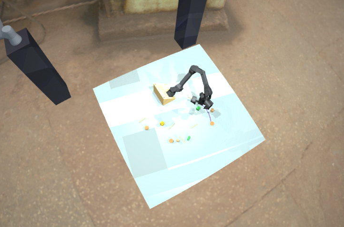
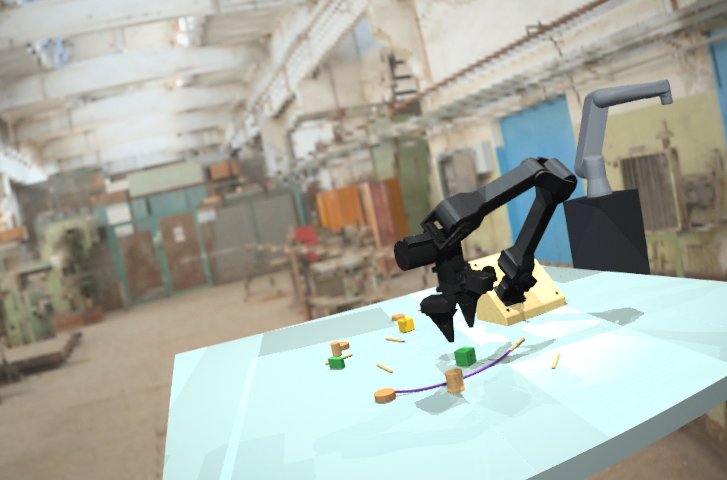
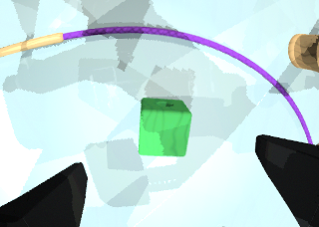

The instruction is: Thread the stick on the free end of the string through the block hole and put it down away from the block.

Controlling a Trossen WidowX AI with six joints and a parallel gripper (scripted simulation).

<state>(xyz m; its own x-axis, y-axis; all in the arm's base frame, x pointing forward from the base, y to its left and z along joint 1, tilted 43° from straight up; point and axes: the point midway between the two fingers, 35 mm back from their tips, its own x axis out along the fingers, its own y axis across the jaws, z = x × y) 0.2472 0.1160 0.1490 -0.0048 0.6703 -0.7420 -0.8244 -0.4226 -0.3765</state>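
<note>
Right now the green cube is 50 mm below my gripper tip. The rest, counted from my gripper tip: thin wooden stick 110 mm behind, 10 mm to the left, 60 mm below; then round wooden button 200 mm ahead, 30 mm to the left, 60 mm below; then yellow cube 40 mm behind, 380 mm to the right, 50 mm below.
</note>
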